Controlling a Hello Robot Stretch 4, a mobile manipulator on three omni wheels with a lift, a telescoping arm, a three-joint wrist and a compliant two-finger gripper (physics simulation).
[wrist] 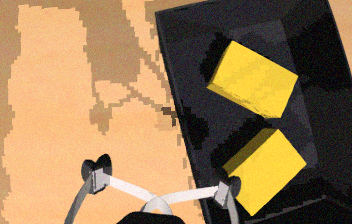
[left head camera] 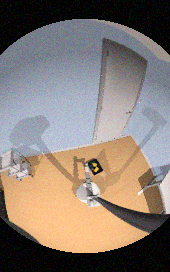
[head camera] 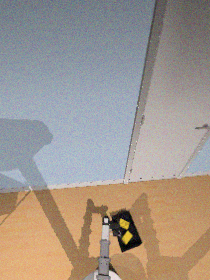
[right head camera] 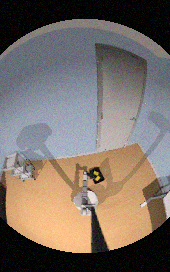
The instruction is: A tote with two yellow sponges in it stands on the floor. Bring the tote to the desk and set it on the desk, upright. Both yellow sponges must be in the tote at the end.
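Places are measured from the robot's base along level axes (x ahead, y left, z up), in metres.
Where they show: gripper, fingertip midpoint: point(wrist: 162, 173) point(head camera: 114, 236) point(right head camera: 90, 178).
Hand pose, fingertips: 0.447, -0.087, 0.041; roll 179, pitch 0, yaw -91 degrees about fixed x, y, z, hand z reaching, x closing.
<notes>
Each offset is from my fingertips to the centre of the thing, as dx, dy, dz. "spot": to the spot under its first point.
The black tote {+0.065, -0.121, -0.018} point(head camera: 134, 233) point(left head camera: 91, 161) point(right head camera: 93, 170) point(wrist: 312, 45) stands upright on the floor. Two yellow sponges lie apart inside it: one sponge {+0.125, -0.109, -0.043} point(head camera: 124, 223) point(wrist: 255, 80) is farther up in the wrist view, the other sponge {+0.005, -0.132, -0.043} point(head camera: 127, 237) point(wrist: 267, 172) is lower. My gripper point(head camera: 116, 229) point(wrist: 162, 173) is open, with nothing between its fingers. In the wrist view its left fingertip is over bare floor and its right fingertip is over the tote's near left part, overlapping the lower sponge's edge. Fingertip height is hard to tell. I cannot make out the desk for certain.
A white shelf cart {spot: -0.063, +1.549, +0.594} point(left head camera: 7, 159) point(right head camera: 11, 162) stands at the far left. A closed door point(head camera: 172, 90) point(left head camera: 120, 90) point(right head camera: 120, 95) is in the blue wall ahead. Furniture with a pale leg point(left head camera: 141, 193) point(right head camera: 144, 204) stands at the right edge. Dark shadows cross the floor around the tote.
</notes>
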